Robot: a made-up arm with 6 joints.
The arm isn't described. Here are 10 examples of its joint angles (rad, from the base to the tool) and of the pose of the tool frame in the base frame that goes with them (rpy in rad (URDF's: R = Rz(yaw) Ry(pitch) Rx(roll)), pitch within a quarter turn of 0, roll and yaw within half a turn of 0; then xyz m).
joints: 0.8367 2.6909 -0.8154 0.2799 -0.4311 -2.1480
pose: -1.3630 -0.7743 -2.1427 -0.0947 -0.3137 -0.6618
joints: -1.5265 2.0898 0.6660 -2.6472 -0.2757 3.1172
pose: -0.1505 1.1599 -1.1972 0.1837 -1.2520 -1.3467
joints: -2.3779 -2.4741 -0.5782 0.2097 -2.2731 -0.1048
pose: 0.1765 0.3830 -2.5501 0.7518 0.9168 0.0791
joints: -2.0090 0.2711 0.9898 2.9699 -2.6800 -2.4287
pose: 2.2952 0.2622 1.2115 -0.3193 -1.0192 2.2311
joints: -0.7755 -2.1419 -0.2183 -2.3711 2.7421 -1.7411
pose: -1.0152 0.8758 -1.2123 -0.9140 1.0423 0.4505
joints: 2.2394 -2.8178 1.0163 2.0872 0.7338 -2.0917
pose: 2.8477 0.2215 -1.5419 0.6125 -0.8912 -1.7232
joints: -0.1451 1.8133 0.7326 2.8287 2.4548 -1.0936
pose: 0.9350 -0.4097 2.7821 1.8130 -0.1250 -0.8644
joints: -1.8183 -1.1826 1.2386 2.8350 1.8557 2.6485
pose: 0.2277 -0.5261 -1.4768 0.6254 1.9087 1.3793
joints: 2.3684 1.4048 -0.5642 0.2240 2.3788 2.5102
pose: -2.4158 -0.4171 2.5371 -0.6281 0.8112 -0.3799
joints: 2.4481 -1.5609 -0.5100 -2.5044 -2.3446 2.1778
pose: -1.8604 0.3267 -1.1595 0.5615 -0.6188 1.0602
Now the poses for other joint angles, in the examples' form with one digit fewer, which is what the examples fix.
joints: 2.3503 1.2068 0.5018 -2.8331 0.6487 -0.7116
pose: 2.962 1.269 1.685 -1.482 1.302 0.118
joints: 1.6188 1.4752 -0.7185 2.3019 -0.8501 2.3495
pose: -0.096 0.977 0.088 -0.140 0.897 -0.423
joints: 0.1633 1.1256 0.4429 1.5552 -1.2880 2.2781
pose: 1.774 0.189 -1.195 2.031 0.332 0.383
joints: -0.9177 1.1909 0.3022 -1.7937 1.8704 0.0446
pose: 0.621 -0.096 -2.848 1.092 -1.374 -0.038
